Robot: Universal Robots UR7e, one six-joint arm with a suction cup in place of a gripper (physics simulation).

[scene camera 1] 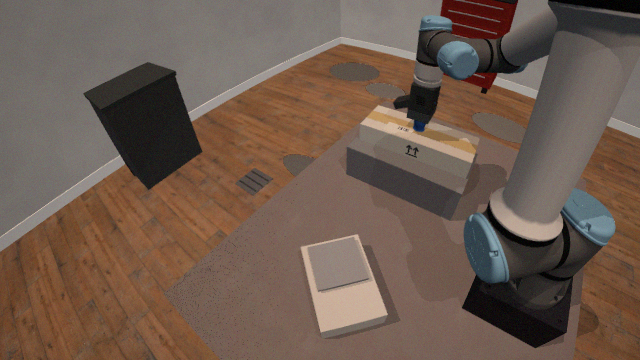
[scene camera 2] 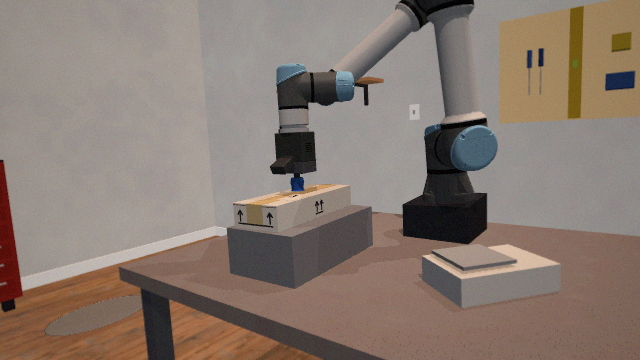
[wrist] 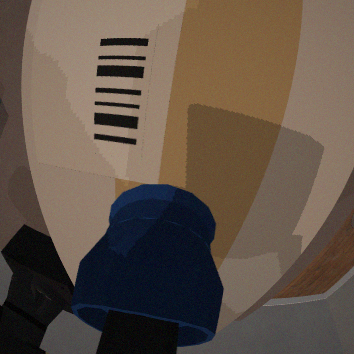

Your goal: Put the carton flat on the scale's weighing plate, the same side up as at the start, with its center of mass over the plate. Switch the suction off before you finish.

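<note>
A long white carton with tan tape and a barcode label on top lies flat on a grey block. The arrows on its sides point up. My suction cup is blue and points down at the carton's top, near the middle of its length. It is at or very close to the surface; whether it touches is hard to tell. It is open, holding nothing. The scale stands apart on the table with a bare grey weighing plate.
The arm's black base stands on the table, behind the scale in scene camera 2. A black cabinet stands by the wall, and a red tool cabinet stands beyond the table.
</note>
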